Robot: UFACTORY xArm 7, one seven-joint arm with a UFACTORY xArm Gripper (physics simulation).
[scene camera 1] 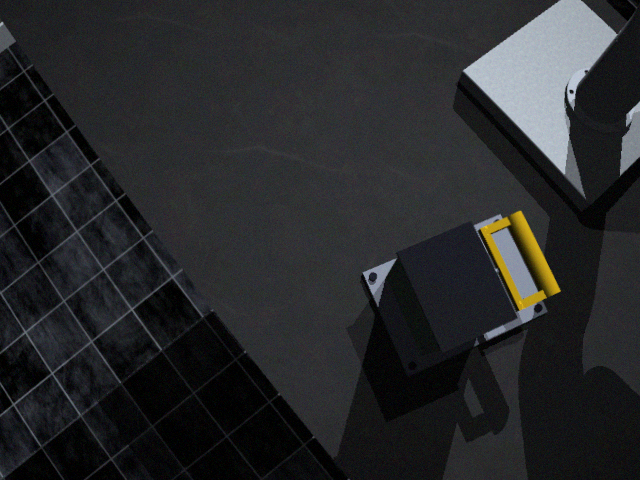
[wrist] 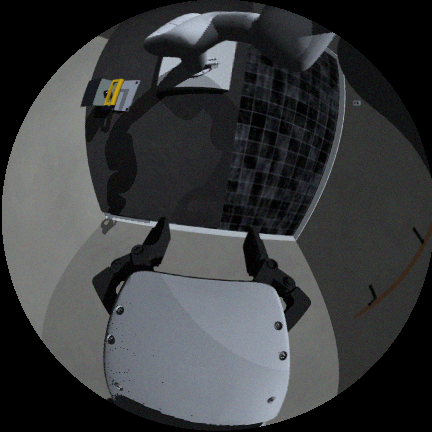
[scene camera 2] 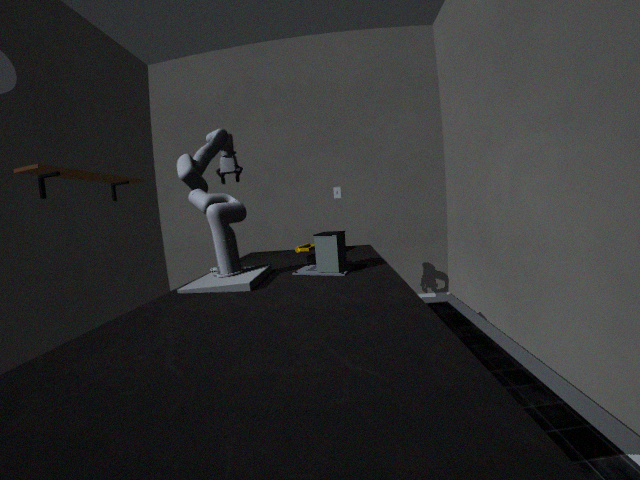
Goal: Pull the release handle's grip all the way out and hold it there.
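The yellow release handle (scene camera 1: 535,253) (scene camera 2: 303,248) (wrist: 115,92) is a rectangular frame with a thick rounded grip bar. It sticks out from one side of a box-shaped housing (scene camera 1: 454,286) (scene camera 2: 327,253) with a dark top and pale green-grey sides. The housing stands on a light grey base plate (scene camera 1: 382,276) (scene camera 2: 305,270) (wrist: 131,95) with bolts at its corners. My gripper (scene camera 2: 230,180) (wrist: 207,232) is open and empty, fingers pointing down in the scene camera 2 view. It is high above the table, well above the handle and apart from it.
The arm's pale square base (scene camera 1: 522,93) (scene camera 2: 222,281) (wrist: 227,70) stands on the dark table (scene camera 1: 232,180) (scene camera 2: 310,361), close to the handle side of the housing. A wooden shelf (scene camera 2: 77,174) is on the left wall. A dark tiled floor (scene camera 1: 103,310) lies beyond the table edge.
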